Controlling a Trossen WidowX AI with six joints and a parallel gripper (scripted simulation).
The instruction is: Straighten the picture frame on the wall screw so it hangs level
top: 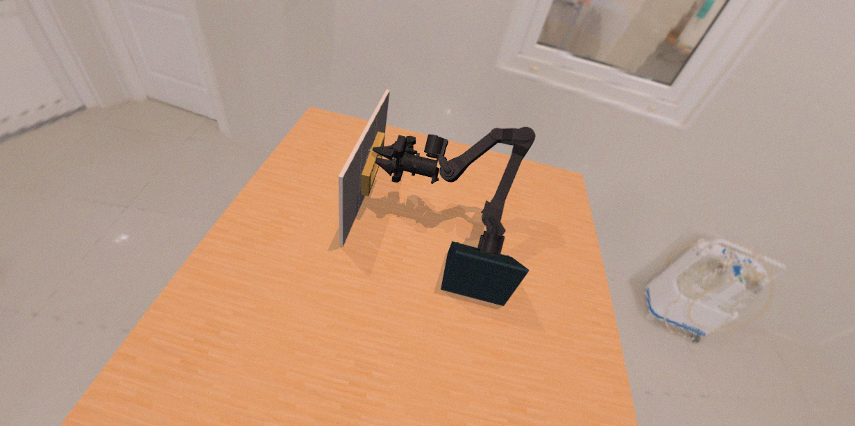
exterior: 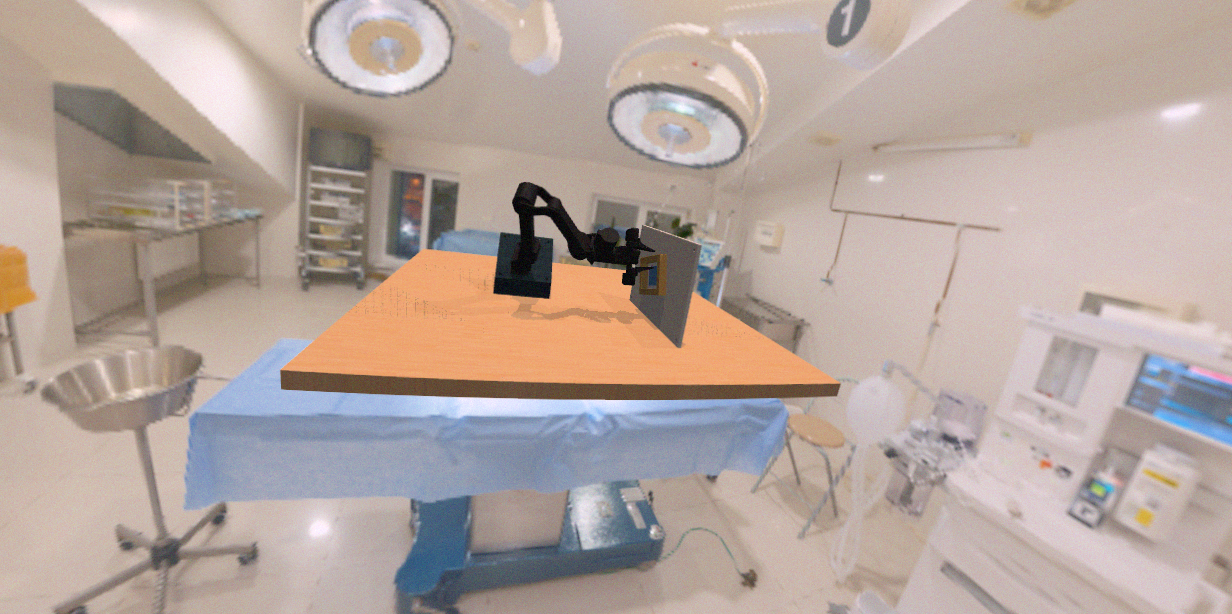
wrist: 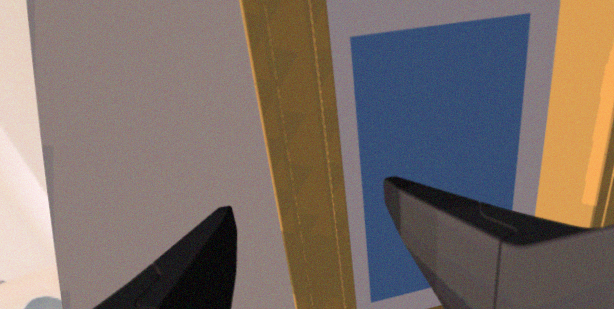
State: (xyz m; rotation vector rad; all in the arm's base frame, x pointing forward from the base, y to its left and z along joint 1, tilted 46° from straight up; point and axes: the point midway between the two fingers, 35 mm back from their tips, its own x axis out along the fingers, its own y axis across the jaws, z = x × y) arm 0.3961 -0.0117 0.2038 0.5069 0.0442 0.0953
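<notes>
Right now my gripper tip is 5 cm above the picture frame, 1 cm to the left of it and 1 cm short of it. Round my gripper tip: grey wall panel (6 cm below, 2 cm ahead, 1 cm to the right).
</notes>
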